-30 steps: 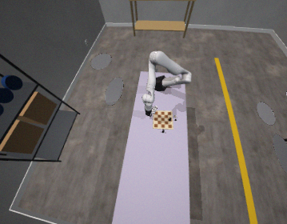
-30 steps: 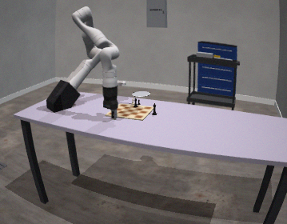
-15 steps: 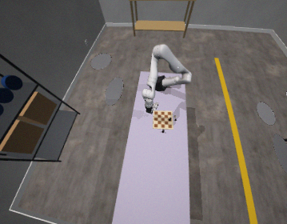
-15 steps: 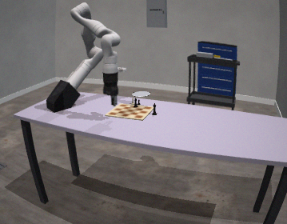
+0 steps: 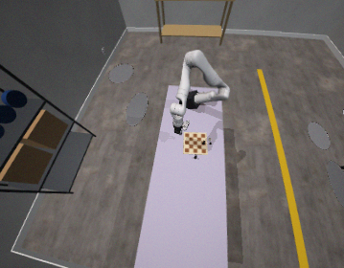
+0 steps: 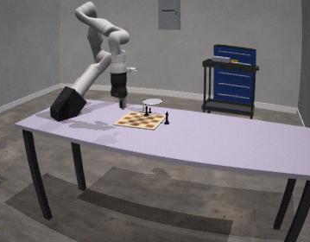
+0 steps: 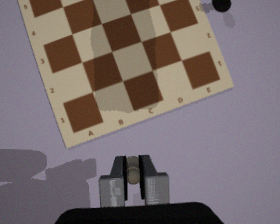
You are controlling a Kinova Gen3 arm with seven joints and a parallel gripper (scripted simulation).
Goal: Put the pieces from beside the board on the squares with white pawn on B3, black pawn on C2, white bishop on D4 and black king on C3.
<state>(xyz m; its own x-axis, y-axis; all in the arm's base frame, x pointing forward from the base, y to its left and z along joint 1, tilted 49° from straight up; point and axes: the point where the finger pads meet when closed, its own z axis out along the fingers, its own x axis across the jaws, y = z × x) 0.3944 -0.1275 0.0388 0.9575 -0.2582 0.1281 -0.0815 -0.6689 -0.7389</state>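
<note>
The chessboard lies 10 mm ahead of my hand, 140 mm to the left of it and 120 mm below it. From my hand the other things lie so: white pawn 10 mm below; then black king 140 mm ahead, 180 mm to the left, 90 mm below; then white bishop 60 mm behind, 270 mm to the left, 100 mm below.
</note>
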